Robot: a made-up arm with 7 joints.
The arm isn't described. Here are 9 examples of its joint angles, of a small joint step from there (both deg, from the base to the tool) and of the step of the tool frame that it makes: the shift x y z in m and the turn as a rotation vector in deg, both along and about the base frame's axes.
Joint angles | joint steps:
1: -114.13 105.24 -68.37 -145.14 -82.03 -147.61 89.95 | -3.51 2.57 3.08 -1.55 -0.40 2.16 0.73
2: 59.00 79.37 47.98 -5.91 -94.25 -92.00 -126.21 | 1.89 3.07 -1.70 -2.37 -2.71 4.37 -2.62
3: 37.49 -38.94 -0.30 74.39 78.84 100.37 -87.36 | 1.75 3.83 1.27 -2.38 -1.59 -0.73 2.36
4: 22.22 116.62 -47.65 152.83 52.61 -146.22 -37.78 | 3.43 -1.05 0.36 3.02 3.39 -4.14 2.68
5: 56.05 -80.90 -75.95 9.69 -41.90 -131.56 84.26 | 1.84 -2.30 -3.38 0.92 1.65 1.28 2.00
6: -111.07 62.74 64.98 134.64 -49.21 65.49 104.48 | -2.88 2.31 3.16 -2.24 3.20 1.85 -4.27
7: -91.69 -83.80 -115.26 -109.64 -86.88 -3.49 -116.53 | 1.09 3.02 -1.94 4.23 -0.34 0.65 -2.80
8: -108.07 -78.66 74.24 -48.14 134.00 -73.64 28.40 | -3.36 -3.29 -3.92 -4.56 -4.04 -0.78 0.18
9: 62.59 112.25 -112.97 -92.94 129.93 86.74 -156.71 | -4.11 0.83 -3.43 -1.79 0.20 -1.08 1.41
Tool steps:
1: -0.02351 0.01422 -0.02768 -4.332 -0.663 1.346
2: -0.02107 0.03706 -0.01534 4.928 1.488 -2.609
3: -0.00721 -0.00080 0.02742 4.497 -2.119 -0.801
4: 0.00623 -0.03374 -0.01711 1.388 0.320 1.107
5: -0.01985 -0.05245 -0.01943 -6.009 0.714 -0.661
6: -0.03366 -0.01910 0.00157 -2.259 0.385 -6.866
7: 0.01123 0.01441 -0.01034 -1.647 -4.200 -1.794
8: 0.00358 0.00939 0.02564 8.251 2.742 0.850
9: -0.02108 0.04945 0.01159 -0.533 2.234 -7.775
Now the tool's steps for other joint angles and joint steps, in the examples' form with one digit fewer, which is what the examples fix.
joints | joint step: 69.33 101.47 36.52 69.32 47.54 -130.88 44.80 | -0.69 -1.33 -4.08 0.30 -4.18 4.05 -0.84
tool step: -0.0171 -0.0155 0.0190 -0.82 -0.29 1.03
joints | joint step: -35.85 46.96 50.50 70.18 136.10 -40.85 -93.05 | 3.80 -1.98 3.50 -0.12 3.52 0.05 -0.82
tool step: -0.0251 -0.0089 -0.0133 -0.80 0.74 4.25
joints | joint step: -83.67 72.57 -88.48 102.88 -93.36 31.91 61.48 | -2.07 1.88 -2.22 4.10 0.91 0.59 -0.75
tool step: -0.0001 -0.0136 -0.0001 -0.51 1.91 -0.05
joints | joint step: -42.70 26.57 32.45 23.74 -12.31 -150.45 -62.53 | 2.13 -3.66 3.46 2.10 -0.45 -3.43 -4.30
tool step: 0.0027 -0.0216 -0.0050 2.83 1.16 -2.76
